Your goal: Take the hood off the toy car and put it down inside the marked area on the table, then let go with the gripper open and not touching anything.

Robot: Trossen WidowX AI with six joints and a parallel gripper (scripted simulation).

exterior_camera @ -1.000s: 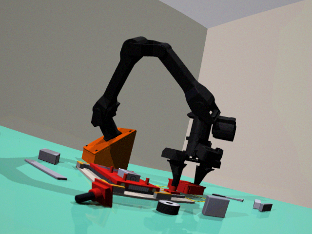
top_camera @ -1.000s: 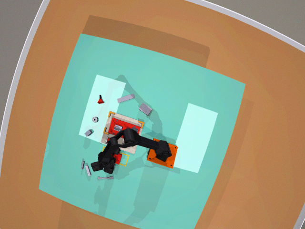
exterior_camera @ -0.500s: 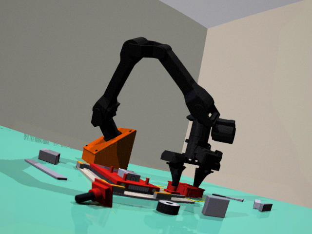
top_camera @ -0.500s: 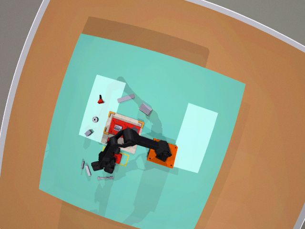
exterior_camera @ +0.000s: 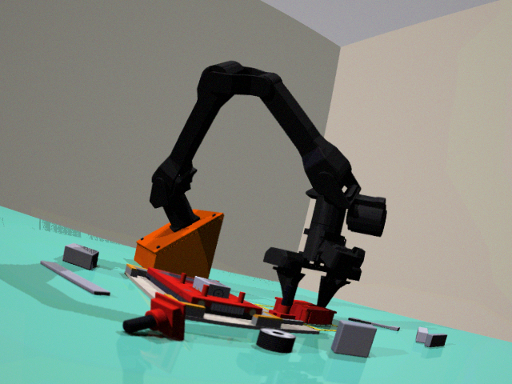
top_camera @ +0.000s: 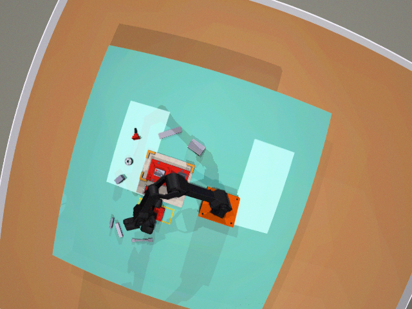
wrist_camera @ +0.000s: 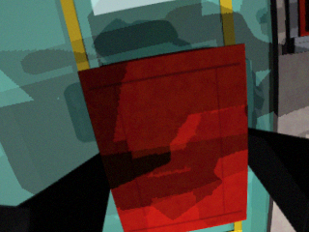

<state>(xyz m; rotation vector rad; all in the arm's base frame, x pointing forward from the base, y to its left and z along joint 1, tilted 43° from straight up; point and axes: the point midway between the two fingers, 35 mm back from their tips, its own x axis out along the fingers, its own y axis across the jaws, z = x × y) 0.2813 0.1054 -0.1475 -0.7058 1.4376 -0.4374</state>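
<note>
My gripper tip is now right at the red hood. Also, from my gripper tip: grey bar (40 cm to the right, 10 cm ahead, 1 cm below); then black wheel (23 cm ahead, 17 cm to the right).
</note>
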